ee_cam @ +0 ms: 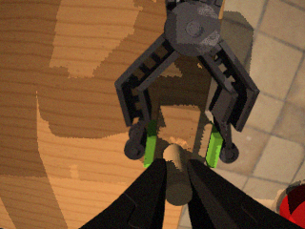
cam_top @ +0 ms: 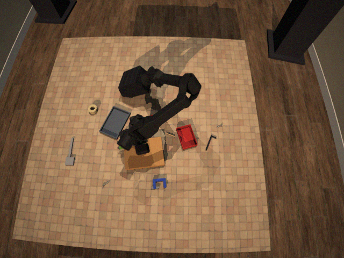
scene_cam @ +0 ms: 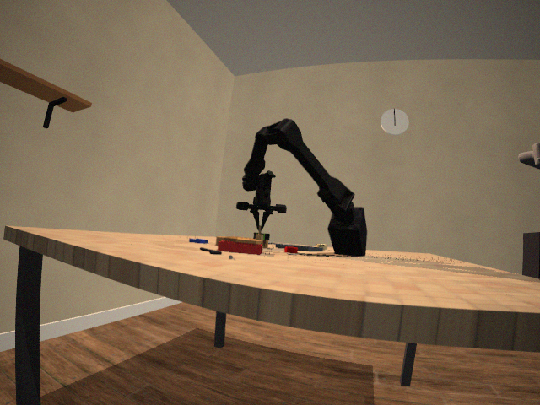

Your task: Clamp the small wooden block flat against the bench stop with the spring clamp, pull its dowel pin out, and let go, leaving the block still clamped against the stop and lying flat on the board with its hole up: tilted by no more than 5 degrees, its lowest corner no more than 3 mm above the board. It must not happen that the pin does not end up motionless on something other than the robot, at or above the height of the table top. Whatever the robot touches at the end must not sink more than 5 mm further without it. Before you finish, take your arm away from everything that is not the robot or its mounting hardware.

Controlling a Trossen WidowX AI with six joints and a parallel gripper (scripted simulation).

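My hand is 40 mm above the dowel pin. From my hand the other things lie so: small wooden block: 60 mm below; wooden board: 60 mm ahead, 20 mm to the left, 90 mm below; red knob: 150 mm behind, 20 mm to the left, 90 mm below.
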